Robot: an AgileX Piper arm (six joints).
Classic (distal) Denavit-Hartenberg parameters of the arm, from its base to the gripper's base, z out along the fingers. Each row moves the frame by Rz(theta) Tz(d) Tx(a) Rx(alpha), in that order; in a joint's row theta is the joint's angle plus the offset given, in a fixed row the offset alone. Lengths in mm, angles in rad.
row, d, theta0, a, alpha
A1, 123, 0, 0, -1.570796
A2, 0, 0.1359, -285.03, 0
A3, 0, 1.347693, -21.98, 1.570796
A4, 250.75, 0, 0, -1.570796
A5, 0, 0, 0, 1.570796
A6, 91, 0, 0, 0
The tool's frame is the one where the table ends.
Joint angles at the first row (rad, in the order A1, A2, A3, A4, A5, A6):
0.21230 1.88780 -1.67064 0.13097 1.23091 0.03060
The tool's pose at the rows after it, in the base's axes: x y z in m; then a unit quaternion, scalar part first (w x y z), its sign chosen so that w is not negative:
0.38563 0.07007 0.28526 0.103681 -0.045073 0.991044 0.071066
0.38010 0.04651 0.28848 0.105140 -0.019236 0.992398 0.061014
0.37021 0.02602 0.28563 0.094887 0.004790 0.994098 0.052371
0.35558 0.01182 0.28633 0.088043 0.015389 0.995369 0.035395
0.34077 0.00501 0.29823 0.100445 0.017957 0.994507 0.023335
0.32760 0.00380 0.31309 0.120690 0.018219 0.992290 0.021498
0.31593 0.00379 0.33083 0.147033 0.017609 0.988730 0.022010
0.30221 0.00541 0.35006 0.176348 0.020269 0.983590 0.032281
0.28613 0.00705 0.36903 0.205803 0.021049 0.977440 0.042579
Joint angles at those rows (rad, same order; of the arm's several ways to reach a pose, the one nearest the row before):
0.15228 1.87035 -1.66374 0.12577 1.23092 0.03254
0.09690 1.83667 -1.62808 0.11117 1.23091 0.03255
0.04707 1.80125 -1.56849 0.10008 1.23090 0.03252
0.01665 1.75071 -1.50354 0.06875 1.23278 0.03056
0.00346 1.68692 -1.46566 0.04462 1.23472 0.02912
0.00104 1.62559 -1.44497 0.04028 1.23473 0.02911
0.00104 1.56858 -1.44291 0.04028 1.23650 0.02911
0.00104 1.50640 -1.44287 0.05926 1.23869 0.03300
0.00106 1.44021 -1.44114 0.07841 1.24255 0.03452

